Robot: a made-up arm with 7 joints.
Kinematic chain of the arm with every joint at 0, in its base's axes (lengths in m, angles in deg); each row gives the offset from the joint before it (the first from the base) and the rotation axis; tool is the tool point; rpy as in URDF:
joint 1: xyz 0 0 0.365 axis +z
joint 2: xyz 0 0 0 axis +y
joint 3: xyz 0 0 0.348 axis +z
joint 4: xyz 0.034 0 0 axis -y
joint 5: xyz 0.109 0 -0.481 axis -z
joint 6: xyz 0 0 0 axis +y
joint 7: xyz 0.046 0 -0.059 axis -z
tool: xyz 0 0 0 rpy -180 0 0
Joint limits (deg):
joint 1: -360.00..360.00
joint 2: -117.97..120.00
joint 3: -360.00..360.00
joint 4: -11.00..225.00
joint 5: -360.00..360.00
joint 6: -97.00..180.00
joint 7: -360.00..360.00
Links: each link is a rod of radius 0.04 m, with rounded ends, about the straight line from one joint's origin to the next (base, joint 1, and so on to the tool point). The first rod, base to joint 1, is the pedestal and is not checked.
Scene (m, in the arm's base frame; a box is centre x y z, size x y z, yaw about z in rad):
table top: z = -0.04
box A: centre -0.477 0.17 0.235 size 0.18 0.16 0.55 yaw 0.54
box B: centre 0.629 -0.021 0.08 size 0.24 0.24 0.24 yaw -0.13
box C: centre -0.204 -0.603 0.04 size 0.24 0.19 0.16 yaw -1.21
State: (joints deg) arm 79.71 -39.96 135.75 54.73 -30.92 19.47 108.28
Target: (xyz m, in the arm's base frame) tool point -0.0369 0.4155 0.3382
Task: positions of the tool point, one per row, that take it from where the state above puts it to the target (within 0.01 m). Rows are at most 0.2 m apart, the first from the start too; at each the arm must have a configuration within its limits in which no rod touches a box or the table.
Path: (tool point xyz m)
1: -0.4256 -0.1506 0.1720
2: -0.3628 0.0057 0.1828
3: -0.2662 0.1218 0.2191
4: -0.1492 0.1877 0.2580
5: -0.0275 0.2046 0.2792
6: -0.0261 0.2305 0.3227
7: -0.0296 0.2541 0.3696
8: -0.0416 0.2781 0.4166
9: -0.0461 0.3159 0.3877
10: -0.0469 0.3509 0.3629
11: -0.0442 0.3837 0.3455
12: -0.0369 0.4155 0.3382

